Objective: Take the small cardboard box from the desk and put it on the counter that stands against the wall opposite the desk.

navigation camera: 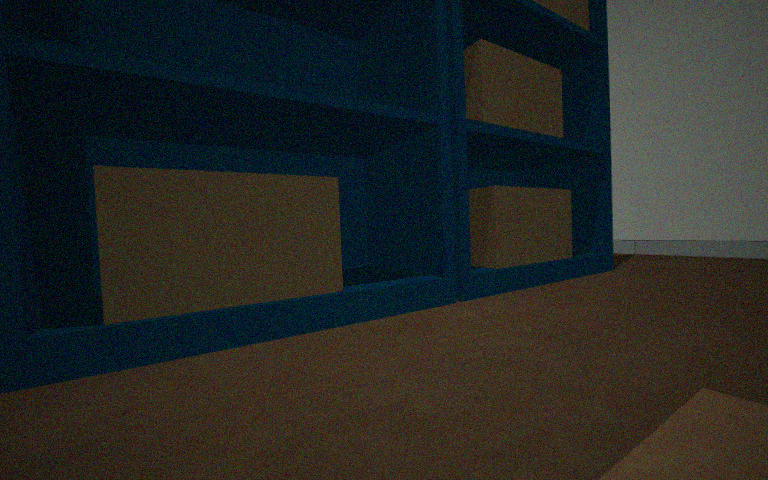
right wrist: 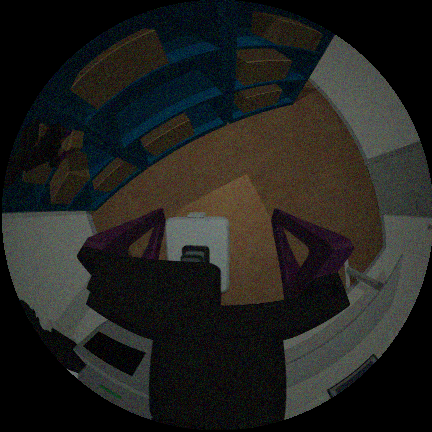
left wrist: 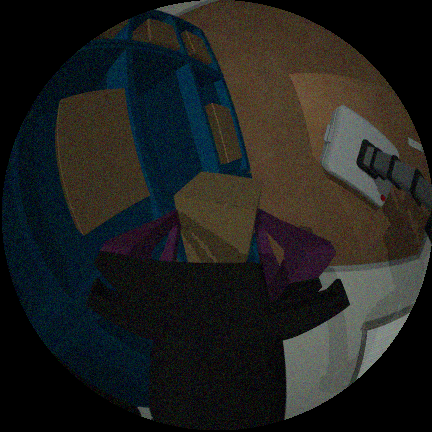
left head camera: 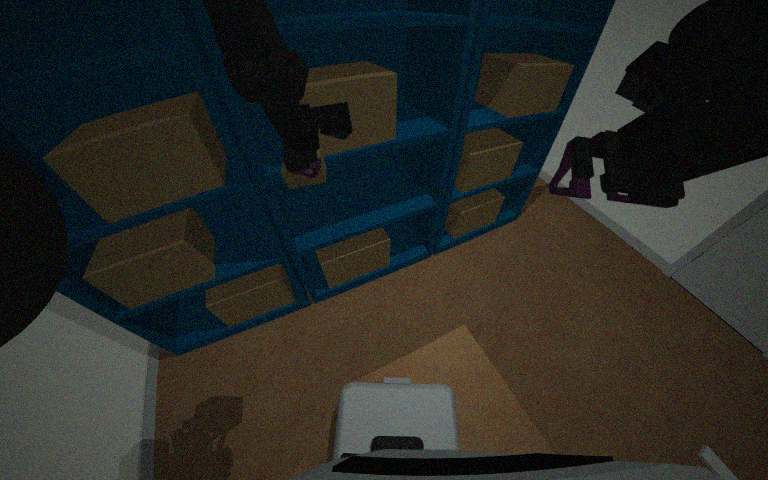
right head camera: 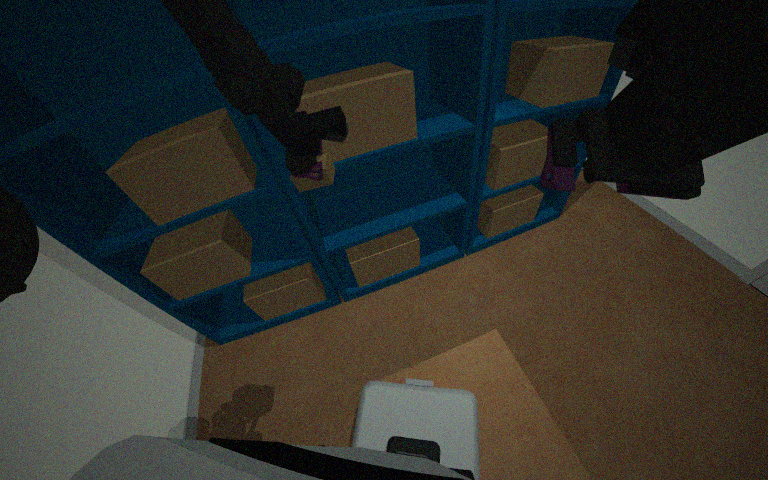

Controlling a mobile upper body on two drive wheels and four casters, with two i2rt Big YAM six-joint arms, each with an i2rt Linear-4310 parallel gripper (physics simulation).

Scene:
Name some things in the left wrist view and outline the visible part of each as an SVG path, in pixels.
My left gripper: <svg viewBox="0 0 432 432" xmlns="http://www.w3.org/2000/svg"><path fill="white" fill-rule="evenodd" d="M106 240L94 260L94 265L117 291L107 288L99 278L94 278L85 305L119 327L152 340L148 379L148 401L152 419L173 426L203 430L243 429L284 420L286 374L282 340L292 338L316 327L349 305L340 278L336 278L326 289L318 291L322 287L318 276L335 255L335 249L331 242L278 219L260 208L257 208L254 222L259 263L176 261L181 228L176 208L152 221ZM168 233L159 259L152 259L151 251L153 247ZM266 232L283 249L284 256L280 265L270 247Z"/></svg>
A brown cardboard box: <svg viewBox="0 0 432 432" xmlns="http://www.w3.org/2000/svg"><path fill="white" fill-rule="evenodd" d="M200 171L173 195L175 208L178 211L181 226L180 233L187 262L246 262L254 230L262 180Z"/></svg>

